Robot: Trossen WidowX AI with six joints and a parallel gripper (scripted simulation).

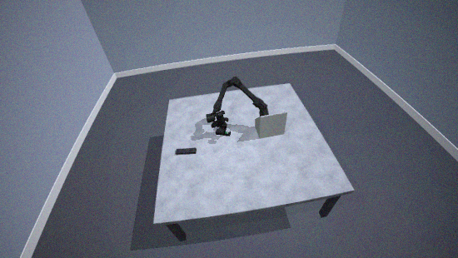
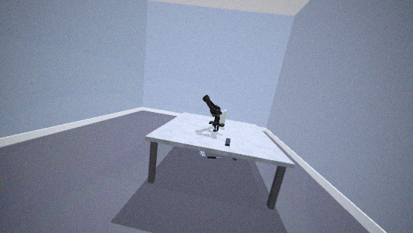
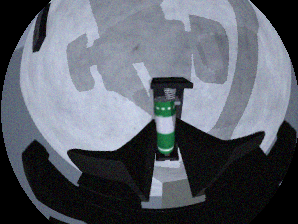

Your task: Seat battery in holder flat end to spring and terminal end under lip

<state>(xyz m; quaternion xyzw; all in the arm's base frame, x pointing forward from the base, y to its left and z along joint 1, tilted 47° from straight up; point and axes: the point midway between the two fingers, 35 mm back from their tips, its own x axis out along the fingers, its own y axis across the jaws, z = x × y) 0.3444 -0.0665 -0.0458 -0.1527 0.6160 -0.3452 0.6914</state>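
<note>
The battery lies 1 cm above my gripper tip.
</note>
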